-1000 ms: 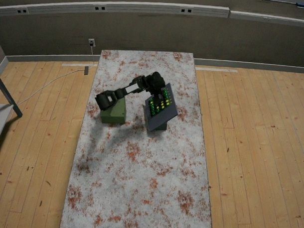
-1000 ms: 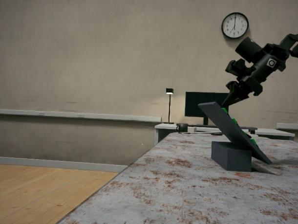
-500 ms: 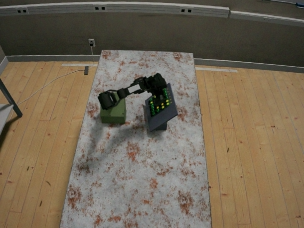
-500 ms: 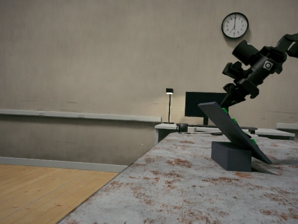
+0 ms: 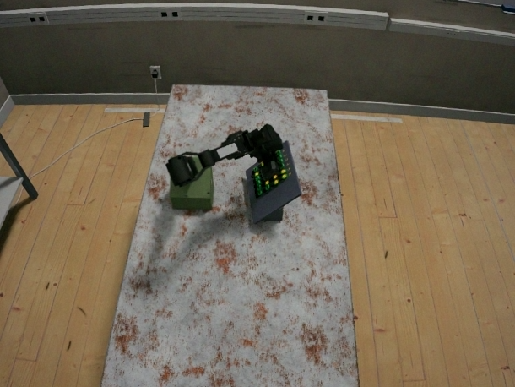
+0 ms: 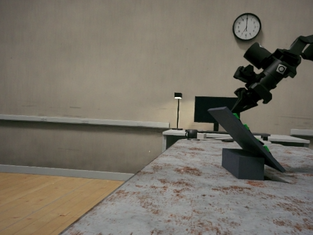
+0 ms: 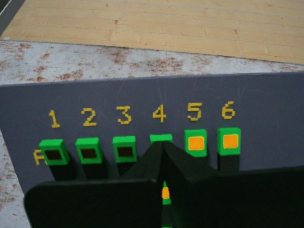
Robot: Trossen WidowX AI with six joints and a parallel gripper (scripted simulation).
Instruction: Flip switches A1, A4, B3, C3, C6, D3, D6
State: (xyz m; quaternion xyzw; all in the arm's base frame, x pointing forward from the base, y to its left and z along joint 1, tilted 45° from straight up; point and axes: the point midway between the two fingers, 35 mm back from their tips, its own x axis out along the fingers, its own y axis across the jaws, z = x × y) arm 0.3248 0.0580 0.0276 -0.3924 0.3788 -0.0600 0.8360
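Now: hand 2 cm past the rocker switch B1, 7 cm to the right of it and 6 cm above it.
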